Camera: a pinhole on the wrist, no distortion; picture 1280 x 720 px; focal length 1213.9 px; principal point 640.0 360.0 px. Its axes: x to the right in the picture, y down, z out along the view. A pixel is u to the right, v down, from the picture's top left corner.
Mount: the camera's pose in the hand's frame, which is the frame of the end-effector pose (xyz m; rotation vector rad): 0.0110 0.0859 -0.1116 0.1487 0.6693 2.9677
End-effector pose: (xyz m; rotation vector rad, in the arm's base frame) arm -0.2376 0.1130 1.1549 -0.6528 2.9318 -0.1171
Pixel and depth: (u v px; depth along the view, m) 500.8 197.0 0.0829
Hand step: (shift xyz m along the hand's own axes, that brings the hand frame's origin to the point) 0.0308 0.1298 -0.0426
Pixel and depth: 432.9 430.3 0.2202
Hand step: 0.0728 0.1632 0.0891
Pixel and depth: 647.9 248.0 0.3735
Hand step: 0.0544 0.2750 0.2094
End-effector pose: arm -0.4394 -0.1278 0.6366 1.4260 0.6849 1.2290
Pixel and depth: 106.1 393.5 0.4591
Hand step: 0.2633 0.2454 0.2916
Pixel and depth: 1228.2 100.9 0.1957
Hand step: -0.0573 0.2170 0.0533
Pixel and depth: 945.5 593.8 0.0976
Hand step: -0.0034 0.1131 -0.0139
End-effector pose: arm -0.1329 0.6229 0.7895 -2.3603 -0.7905 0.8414
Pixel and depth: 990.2 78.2 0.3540
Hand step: -0.0432 0.3211 0.1787
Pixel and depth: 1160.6 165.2 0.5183
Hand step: -0.1432 0.4051 0.3348
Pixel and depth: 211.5 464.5 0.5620
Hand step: 0.2692 0.2572 0.3998
